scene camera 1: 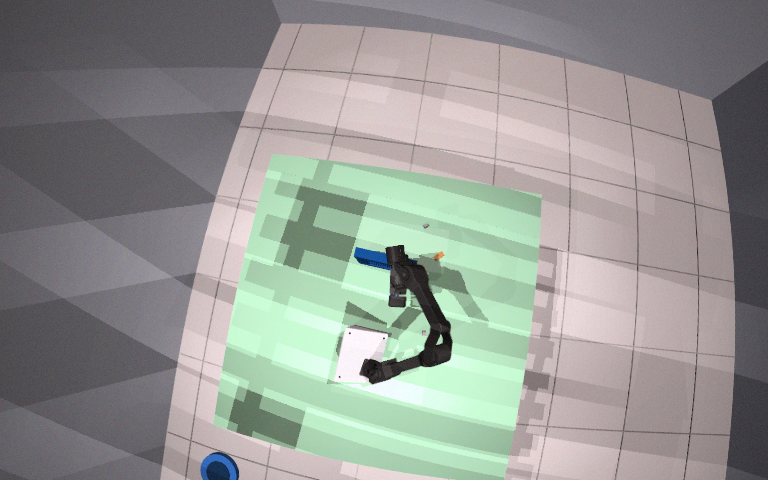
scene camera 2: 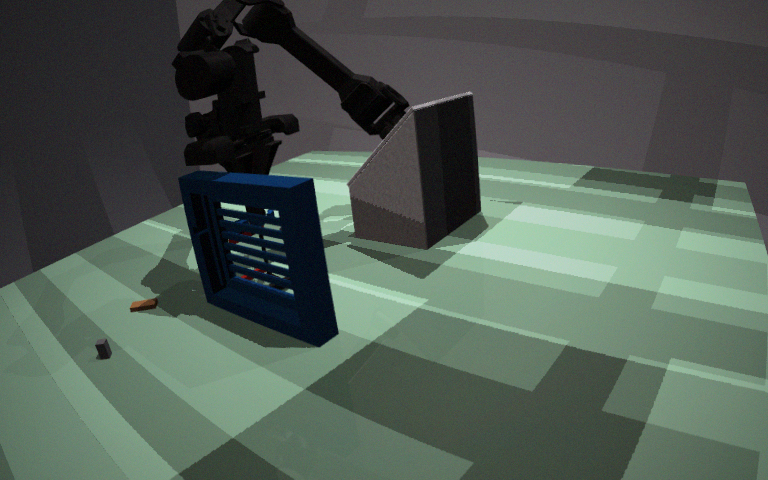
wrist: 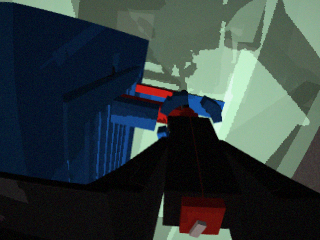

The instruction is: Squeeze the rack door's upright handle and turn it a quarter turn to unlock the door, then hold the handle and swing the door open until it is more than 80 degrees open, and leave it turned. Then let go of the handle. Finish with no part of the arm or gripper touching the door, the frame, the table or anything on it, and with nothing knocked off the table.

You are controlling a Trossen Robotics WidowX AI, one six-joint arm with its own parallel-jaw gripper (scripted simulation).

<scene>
In view: the gripper [wrist: 191, 145] and a blue rack [scene camera 2: 314, 322].
The blue rack shows as well in the wrist view [wrist: 54, 54].
</scene>
